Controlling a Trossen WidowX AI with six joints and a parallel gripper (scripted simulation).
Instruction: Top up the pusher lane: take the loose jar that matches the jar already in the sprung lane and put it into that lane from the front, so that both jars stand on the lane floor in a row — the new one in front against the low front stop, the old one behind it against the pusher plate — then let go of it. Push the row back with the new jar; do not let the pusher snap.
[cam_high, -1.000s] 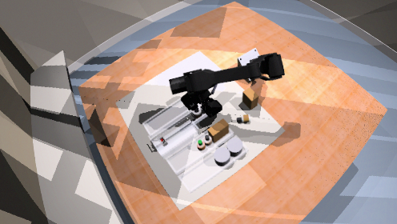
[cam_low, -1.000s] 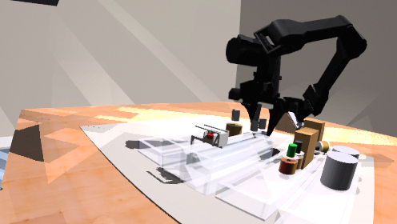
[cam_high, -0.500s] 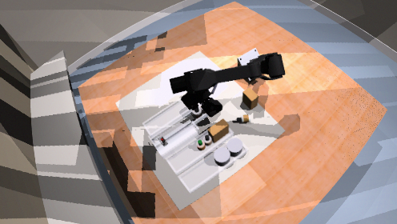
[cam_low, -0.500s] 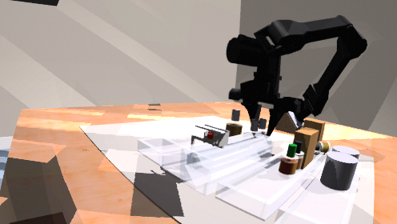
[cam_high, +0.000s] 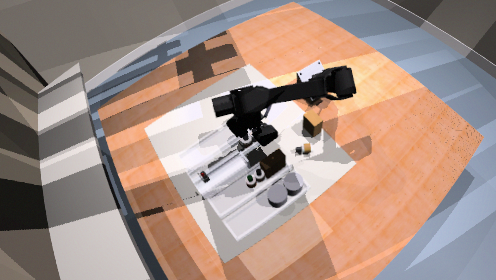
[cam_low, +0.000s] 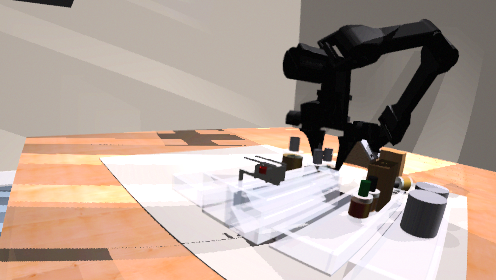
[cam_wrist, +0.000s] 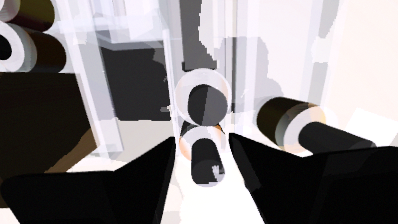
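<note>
Right now the brown box is 10 mm ahead of my gripper tip, 130 mm to the left of it and 10 mm above it. Also, from my gripper tip: sprung lane (140 mm ahead, 40 mm to the left, 10 mm below); dark rod (130 mm behind, 110 mm to the right, 30 mm below); jar (110 mm behind, 120 mm to the left, 20 mm below).
</note>
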